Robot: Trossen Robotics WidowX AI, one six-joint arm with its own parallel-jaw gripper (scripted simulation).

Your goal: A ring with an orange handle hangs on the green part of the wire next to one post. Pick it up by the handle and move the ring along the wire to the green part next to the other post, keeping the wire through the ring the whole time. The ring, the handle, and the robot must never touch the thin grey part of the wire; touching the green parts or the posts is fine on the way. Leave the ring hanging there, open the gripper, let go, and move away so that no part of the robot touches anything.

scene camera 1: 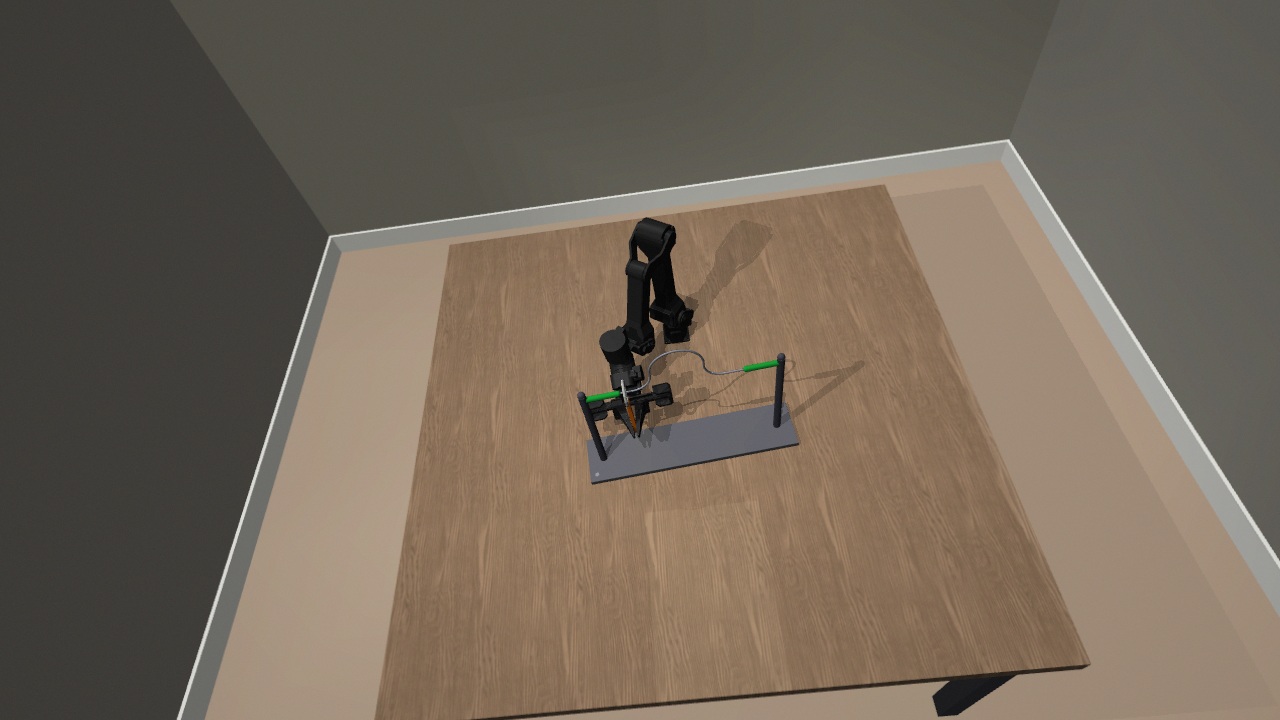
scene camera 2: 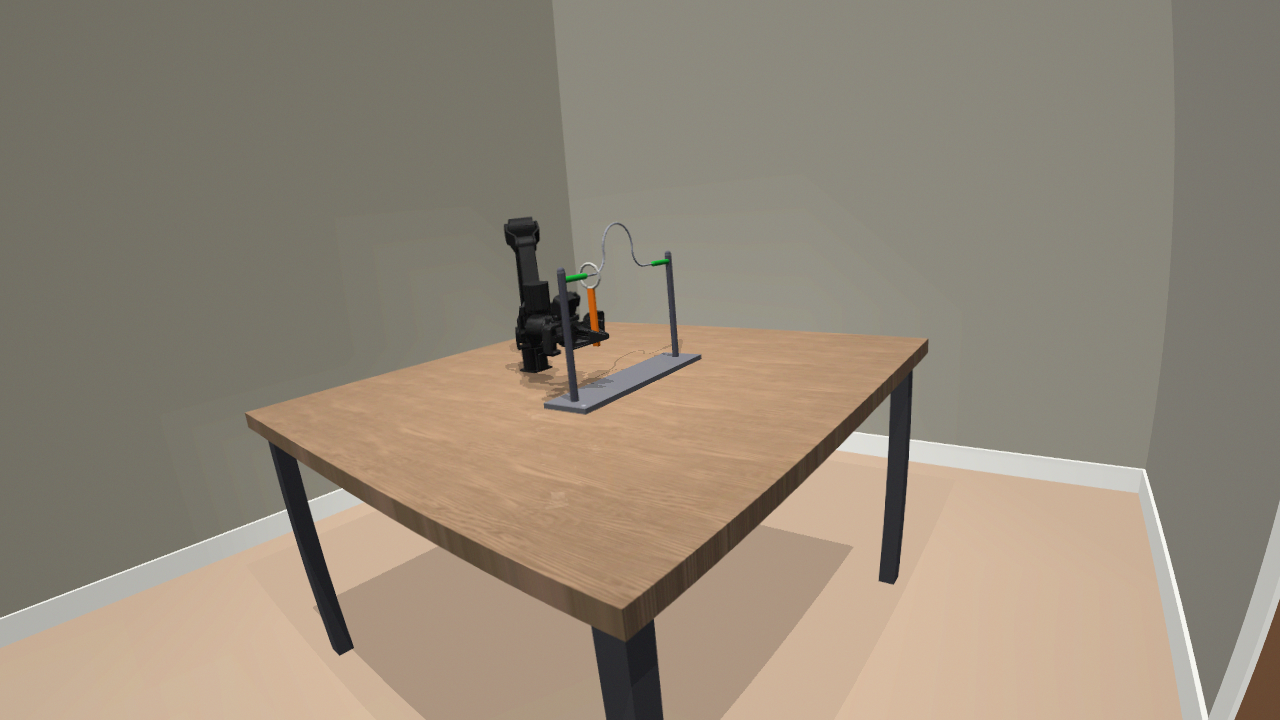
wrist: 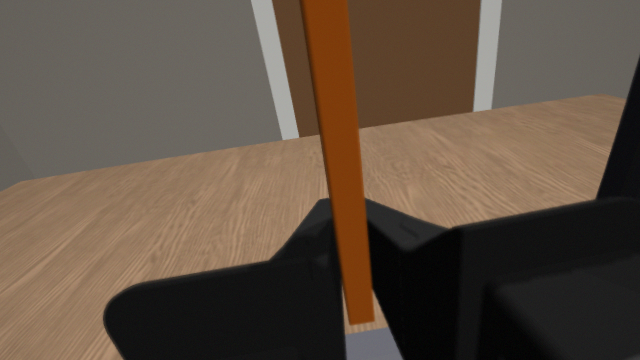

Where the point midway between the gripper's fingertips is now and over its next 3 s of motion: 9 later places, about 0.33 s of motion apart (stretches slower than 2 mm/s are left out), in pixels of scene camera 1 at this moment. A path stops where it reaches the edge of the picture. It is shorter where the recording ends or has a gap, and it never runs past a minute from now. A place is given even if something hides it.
The gripper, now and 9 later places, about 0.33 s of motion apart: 636, 437; 644, 435; 655, 433; 669, 428; 681, 421; 689, 410; 699, 394; 703, 377; 706, 363; 708, 355
